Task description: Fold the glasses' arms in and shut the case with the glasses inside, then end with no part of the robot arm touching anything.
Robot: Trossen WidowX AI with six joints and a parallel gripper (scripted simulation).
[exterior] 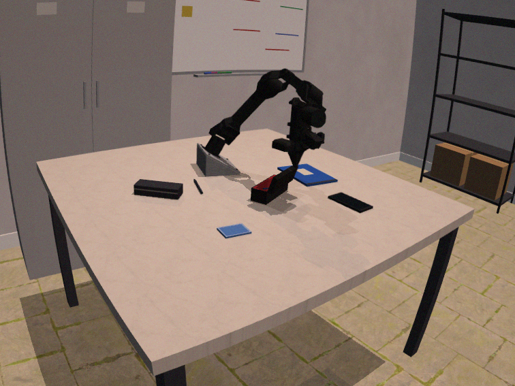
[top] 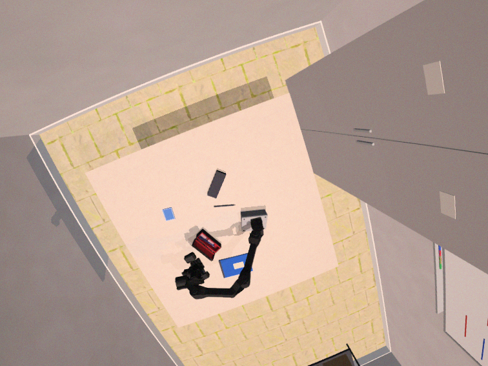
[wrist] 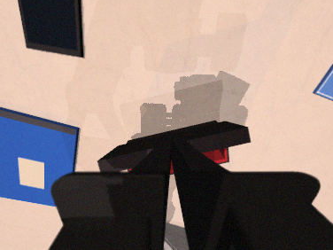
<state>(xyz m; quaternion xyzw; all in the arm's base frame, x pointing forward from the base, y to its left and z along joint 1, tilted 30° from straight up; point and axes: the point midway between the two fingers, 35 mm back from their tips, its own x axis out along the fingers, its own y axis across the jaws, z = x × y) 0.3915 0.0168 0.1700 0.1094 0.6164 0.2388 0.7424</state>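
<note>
The black lid is 3 cm behind my hand, 1 cm to the right of it and 9 cm below it. The rest, counted from my hand: glasses case 5 cm behind, 3 cm to the right, 11 cm below; then small blue card 11 cm ahead, 28 cm to the right, 15 cm below; then black box 24 cm behind, 38 cm to the right, 14 cm below.
</note>
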